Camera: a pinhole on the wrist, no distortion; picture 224 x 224 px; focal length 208.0 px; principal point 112.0 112.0 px. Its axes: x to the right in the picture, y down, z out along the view. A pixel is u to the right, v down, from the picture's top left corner.
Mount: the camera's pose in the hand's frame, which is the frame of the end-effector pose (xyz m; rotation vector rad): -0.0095 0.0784 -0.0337 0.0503 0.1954 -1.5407
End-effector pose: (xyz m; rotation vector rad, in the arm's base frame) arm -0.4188 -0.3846 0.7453 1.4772 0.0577 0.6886
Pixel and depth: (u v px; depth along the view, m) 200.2 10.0 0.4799
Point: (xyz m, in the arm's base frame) -0.3090 -0.8411 0.5401
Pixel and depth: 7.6 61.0 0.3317
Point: -0.3986 -0.7136 0.9380
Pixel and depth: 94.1 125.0 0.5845
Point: -0.1277 -0.8348 0.8813
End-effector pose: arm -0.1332 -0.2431 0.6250 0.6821 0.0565 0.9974
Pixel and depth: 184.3 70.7 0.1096
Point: -0.1378 -0.2860 0.6881
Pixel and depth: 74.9 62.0 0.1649
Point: -0.1659 -0.3100 0.7692
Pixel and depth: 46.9 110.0 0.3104
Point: -0.1211 -0.3308 0.9262
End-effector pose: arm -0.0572 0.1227 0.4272 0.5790 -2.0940 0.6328
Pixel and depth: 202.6 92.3 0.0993
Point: -0.0992 0.1035 0.3858
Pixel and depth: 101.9 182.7 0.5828
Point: -0.5124 -0.2285 0.3547
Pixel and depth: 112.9 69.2 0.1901
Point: -0.1625 0.0665 0.3114
